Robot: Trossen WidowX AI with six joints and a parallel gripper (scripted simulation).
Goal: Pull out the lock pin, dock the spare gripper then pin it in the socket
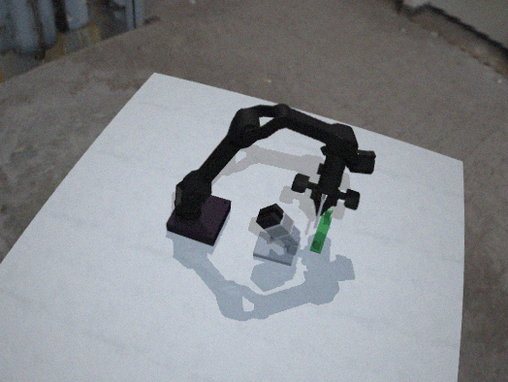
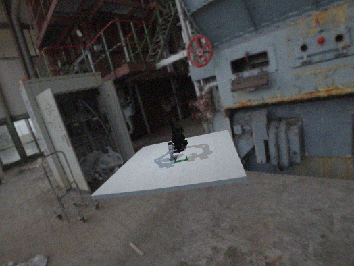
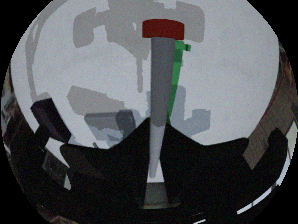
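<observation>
My gripper tip is 100 mm to the left of the grey mount, 60 mm past it and 30 mm above it. The rest, counted from my gripper tip: green block (60 mm below, 30 mm ahead, 10 mm to the left); then spare gripper (100 mm to the right, 90 mm behind, 30 mm above).
</observation>
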